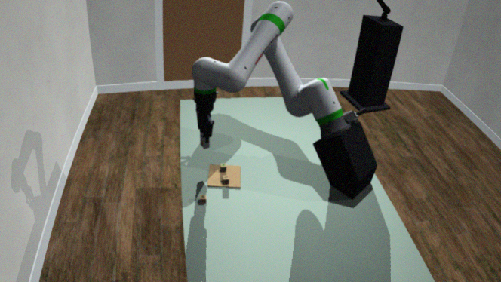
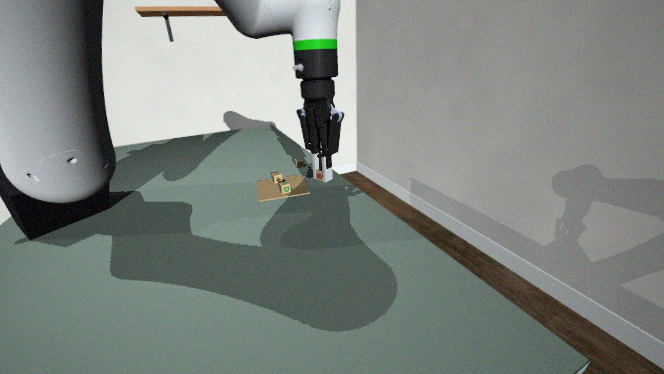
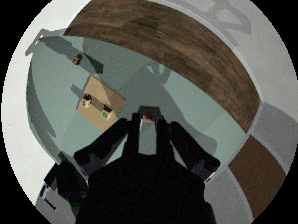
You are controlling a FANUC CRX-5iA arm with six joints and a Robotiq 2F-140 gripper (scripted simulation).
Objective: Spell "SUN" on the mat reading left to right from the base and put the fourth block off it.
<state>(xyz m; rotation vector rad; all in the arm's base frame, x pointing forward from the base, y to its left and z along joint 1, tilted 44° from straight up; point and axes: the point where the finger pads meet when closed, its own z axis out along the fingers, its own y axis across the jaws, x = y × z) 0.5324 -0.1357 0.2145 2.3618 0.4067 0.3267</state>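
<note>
Now: the tan mat 50 mm behind my hand, 150 mm to the left of it and 90 mm below it.
</note>
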